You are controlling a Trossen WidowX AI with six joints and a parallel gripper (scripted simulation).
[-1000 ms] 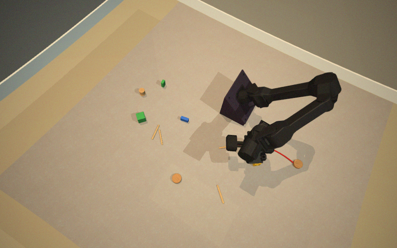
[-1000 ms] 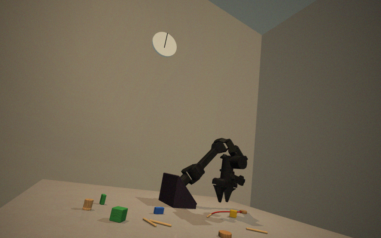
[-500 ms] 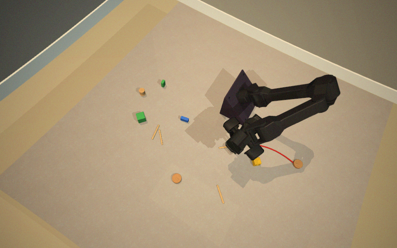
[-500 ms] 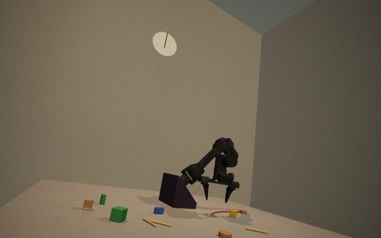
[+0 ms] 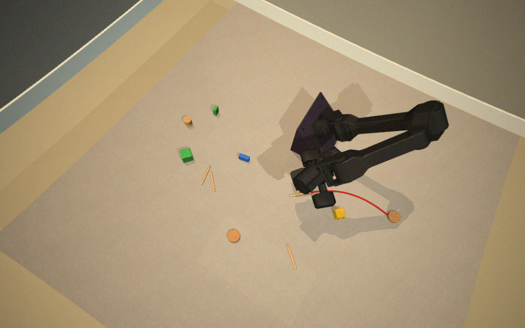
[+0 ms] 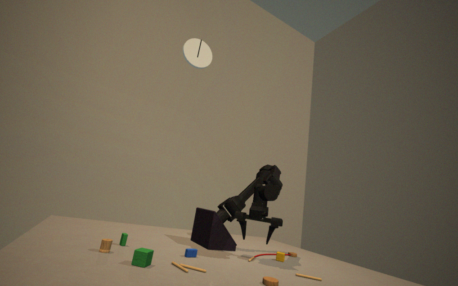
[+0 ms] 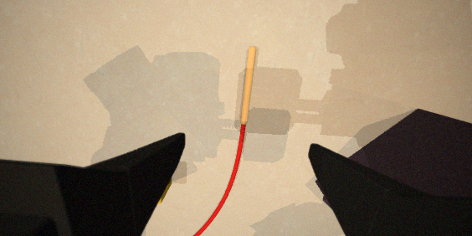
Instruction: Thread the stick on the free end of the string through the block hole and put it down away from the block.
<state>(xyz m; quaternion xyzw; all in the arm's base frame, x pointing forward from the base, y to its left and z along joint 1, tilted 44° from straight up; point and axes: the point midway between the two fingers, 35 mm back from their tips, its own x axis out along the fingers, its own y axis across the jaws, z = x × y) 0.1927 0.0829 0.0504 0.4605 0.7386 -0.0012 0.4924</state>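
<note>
The thin stick lies 60 mm below my gripper tip, 10 mm to the right of it and 10 mm ahead of it. Also, from my gripper tip: green cube: 420 mm to the right, 150 mm ahead, 40 mm below; blue block: 260 mm to the right, 50 mm below, 30 mm ahead; yellow wooden block: 120 mm to the left, 50 mm below, 10 mm ahead.
</note>
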